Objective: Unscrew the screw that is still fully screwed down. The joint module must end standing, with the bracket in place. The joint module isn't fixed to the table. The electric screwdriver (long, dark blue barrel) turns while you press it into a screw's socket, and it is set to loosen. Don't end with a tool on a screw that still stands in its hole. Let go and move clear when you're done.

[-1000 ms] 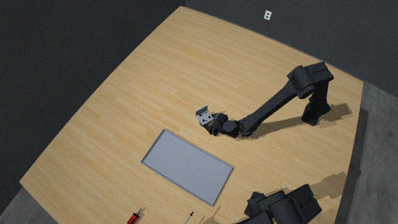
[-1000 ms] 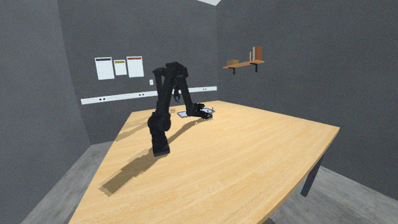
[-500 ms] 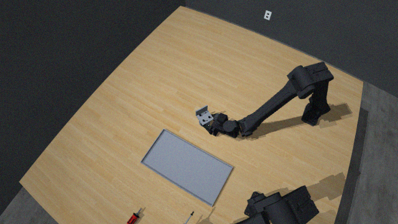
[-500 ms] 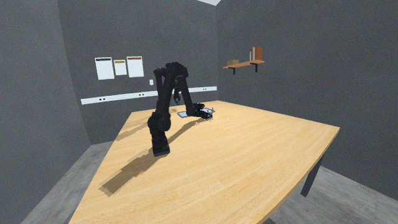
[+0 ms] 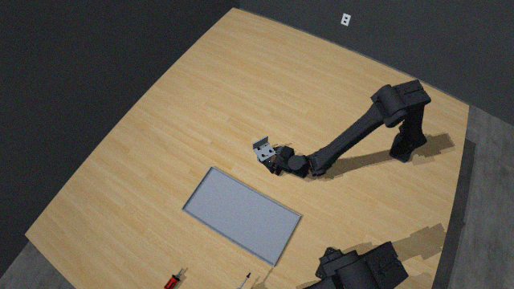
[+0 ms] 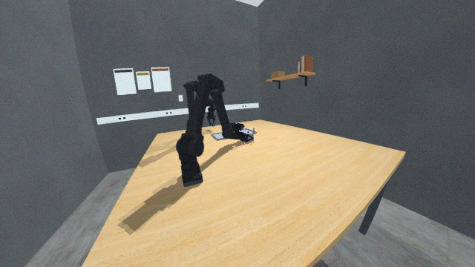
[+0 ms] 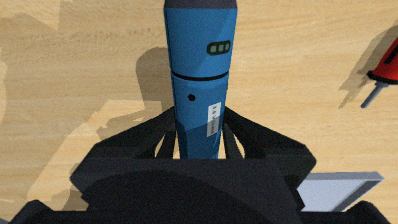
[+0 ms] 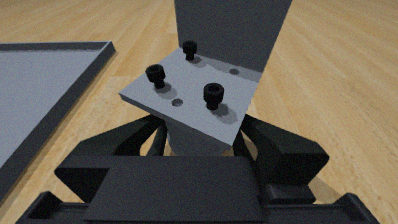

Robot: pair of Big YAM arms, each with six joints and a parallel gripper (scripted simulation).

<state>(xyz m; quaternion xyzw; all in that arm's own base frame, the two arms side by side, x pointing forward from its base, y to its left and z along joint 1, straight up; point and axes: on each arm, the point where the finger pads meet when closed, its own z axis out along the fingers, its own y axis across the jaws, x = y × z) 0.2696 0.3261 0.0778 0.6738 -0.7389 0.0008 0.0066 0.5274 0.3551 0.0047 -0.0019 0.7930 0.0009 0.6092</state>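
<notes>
My right hand is 10 mm below the joint module. The rest, counted from my right hand: grey bracket 50 mm above; grey tray 250 mm to the left, 80 mm behind, 20 mm below.
</notes>
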